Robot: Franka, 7 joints.
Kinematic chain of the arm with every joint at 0, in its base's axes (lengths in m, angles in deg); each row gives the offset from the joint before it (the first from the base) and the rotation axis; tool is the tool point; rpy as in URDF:
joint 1: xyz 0 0 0.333 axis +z
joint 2: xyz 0 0 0 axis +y
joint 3: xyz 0 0 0.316 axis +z
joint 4: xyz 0.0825 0 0 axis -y
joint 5: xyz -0.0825 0 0.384 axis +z
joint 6: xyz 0 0 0 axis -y
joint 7: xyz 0.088 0 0 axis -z
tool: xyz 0 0 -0.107 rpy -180 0 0
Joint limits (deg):
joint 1: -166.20..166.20
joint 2: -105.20..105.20
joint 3: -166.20..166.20
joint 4: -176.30..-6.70
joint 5: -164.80..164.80
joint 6: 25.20..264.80
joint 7: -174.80..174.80
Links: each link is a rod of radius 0.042 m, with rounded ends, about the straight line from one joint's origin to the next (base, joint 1, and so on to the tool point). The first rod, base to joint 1, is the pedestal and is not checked.
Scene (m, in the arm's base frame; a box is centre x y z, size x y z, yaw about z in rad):
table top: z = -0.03
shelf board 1: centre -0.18 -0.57 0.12 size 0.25 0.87 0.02 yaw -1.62
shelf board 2: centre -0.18 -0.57 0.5 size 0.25 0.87 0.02 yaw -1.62
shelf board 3: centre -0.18 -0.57 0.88 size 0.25 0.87 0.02 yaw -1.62
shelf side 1: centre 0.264 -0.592 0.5 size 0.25 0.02 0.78 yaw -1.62
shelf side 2: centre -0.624 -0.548 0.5 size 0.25 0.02 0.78 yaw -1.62
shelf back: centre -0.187 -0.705 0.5 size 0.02 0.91 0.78 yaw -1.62
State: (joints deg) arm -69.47 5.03 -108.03 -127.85 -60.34 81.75 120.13
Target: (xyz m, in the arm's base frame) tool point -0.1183 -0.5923 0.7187
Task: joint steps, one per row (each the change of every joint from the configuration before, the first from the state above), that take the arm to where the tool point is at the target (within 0.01 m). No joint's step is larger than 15 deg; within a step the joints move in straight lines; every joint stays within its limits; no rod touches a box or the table.
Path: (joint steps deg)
1: 9.38 5.30 7.12 11.67 -1.93 4.75 0.00
2: 9.37 5.30 7.13 11.68 -1.93 4.75 0.00
3: 9.38 5.30 7.12 11.67 -1.94 4.75 0.00
4: 9.38 5.31 7.13 11.68 -1.93 4.75 0.00

